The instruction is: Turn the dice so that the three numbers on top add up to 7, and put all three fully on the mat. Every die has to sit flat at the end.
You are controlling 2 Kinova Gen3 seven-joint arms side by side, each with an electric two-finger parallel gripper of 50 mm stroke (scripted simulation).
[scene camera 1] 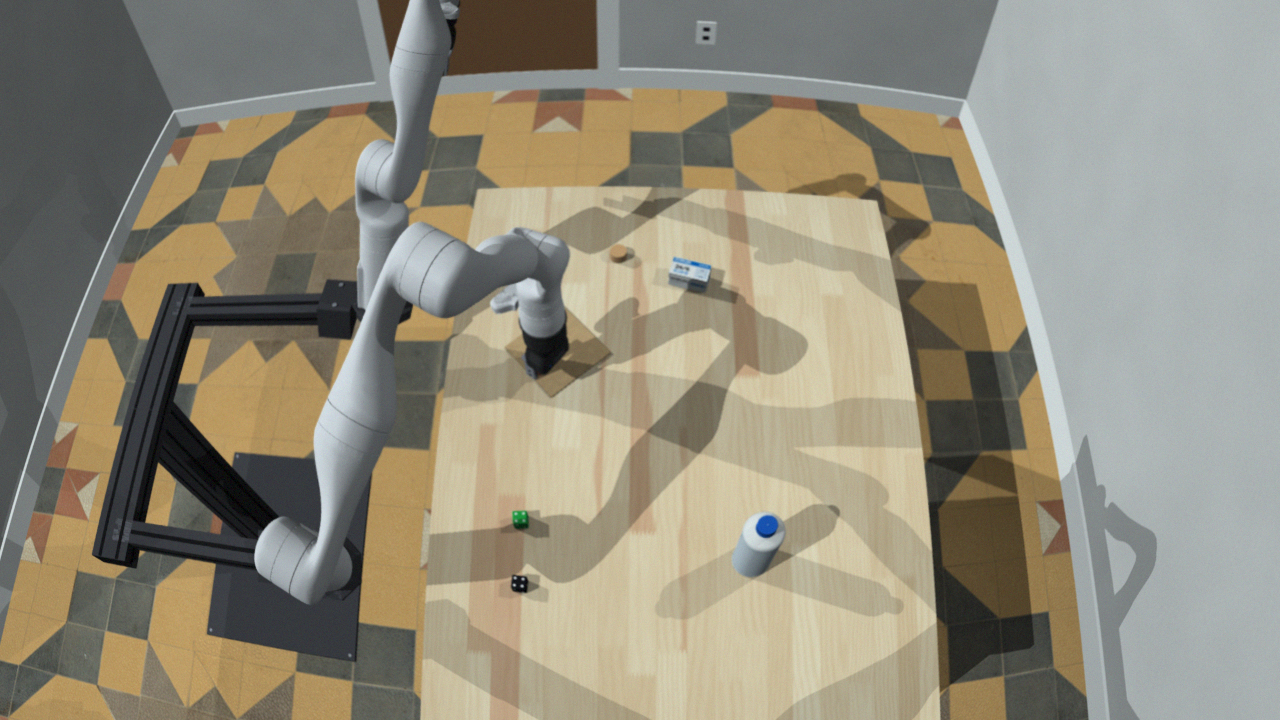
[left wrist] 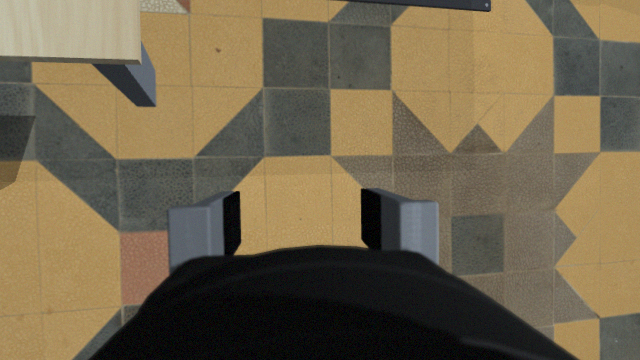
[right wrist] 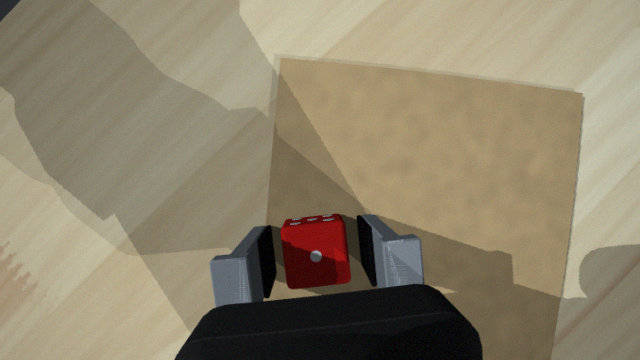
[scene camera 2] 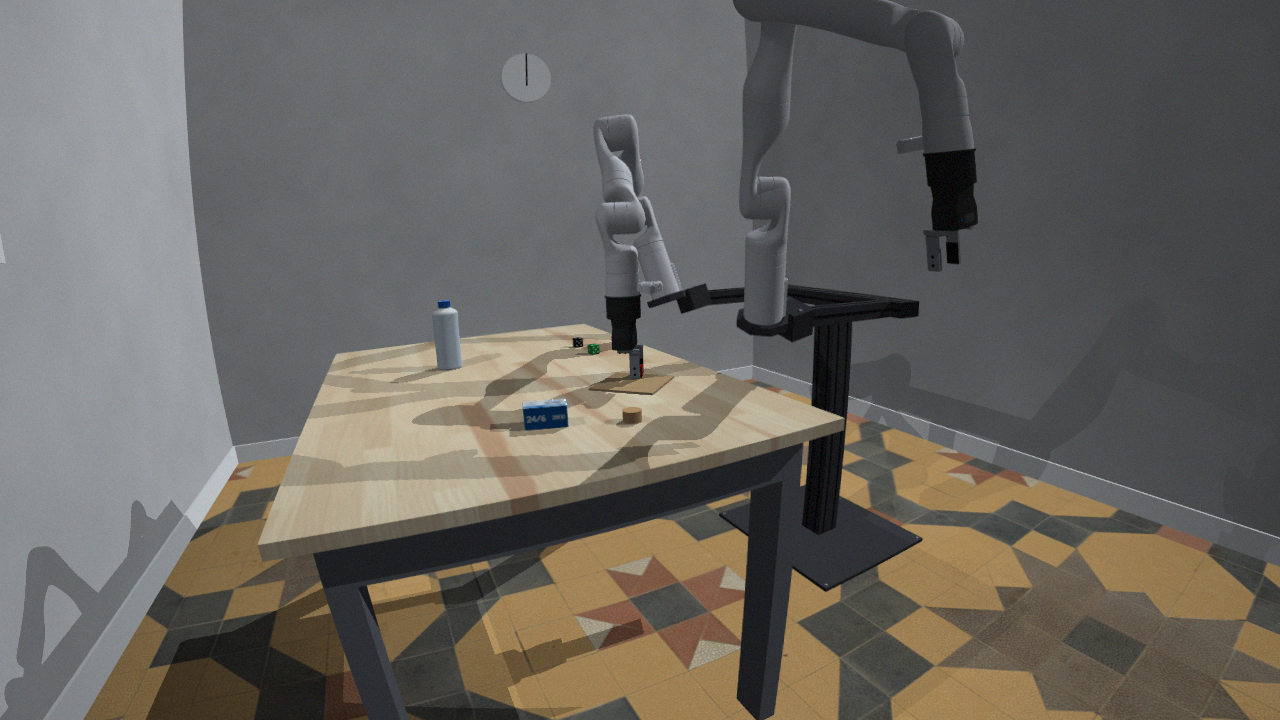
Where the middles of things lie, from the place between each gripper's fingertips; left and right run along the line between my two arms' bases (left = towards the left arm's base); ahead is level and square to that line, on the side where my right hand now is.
Labels:
I see my right gripper (scene camera 2: 637, 375) 10 mm above the red die (right wrist: 315, 250). Also, from my right hand: staples box (scene camera 2: 546, 414): 260 mm ahead, 220 mm to the left; then brown square mat (scene camera 1: 585, 350): 40 mm to the left, 30 mm ahead, 20 mm below; then white bottle (scene camera 1: 759, 542): 390 mm ahead, 340 mm to the right, 60 mm above.
The brown square mat lies 52 cm to the right of my left hand (scene camera 2: 944, 266), 33 cm ahead of it and 28 cm below it. The rest, counted from my left hand: red die (56 cm to the right, 30 cm ahead, 27 cm below); staples box (56 cm ahead, 34 cm to the right, 26 cm below); white bottle (90 cm to the right, 69 cm ahead, 20 cm below).

